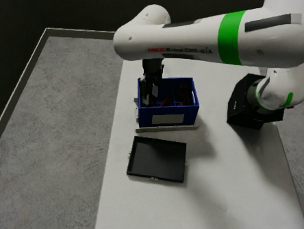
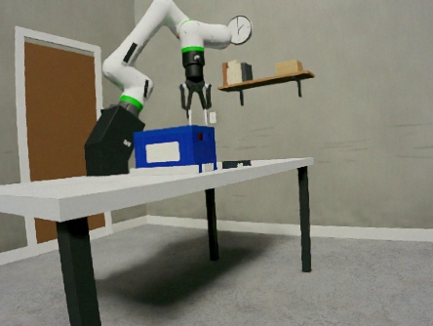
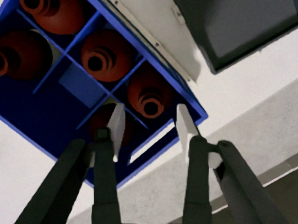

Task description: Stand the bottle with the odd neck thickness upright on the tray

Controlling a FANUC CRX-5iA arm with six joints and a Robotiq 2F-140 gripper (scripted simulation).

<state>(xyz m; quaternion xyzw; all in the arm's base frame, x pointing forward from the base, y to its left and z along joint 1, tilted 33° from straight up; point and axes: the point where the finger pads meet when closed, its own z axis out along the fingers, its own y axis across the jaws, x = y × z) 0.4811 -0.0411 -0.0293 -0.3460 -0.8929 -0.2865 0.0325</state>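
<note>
Now: hand 13 cm above the crate, 8 cm past it and 6 cm to the left of it. Round my hand: dark tray 21 cm to the left, 20 cm below, 4 cm behind.
</note>
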